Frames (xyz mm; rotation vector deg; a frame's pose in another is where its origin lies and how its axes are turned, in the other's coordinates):
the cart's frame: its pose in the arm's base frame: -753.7 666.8 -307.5 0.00 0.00 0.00
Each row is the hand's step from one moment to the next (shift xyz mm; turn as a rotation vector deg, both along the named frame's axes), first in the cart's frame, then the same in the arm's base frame.
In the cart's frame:
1: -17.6 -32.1 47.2 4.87 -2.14 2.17
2: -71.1 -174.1 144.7 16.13 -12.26 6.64
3: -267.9 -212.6 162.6 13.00 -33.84 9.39
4: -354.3 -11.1 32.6 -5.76 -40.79 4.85
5: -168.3 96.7 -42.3 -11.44 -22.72 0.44
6: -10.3 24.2 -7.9 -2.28 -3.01 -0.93
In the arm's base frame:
1: -17.6 -32.1 47.2 4.87 -2.14 2.17
2: -71.1 -174.1 144.7 16.13 -12.26 6.64
3: -267.9 -212.6 162.6 13.00 -33.84 9.39
4: -354.3 -11.1 32.6 -5.76 -40.79 4.85
5: -168.3 96.7 -42.3 -11.44 -22.72 0.44
6: -10.3 24.2 -7.9 -2.28 -3.01 -0.93

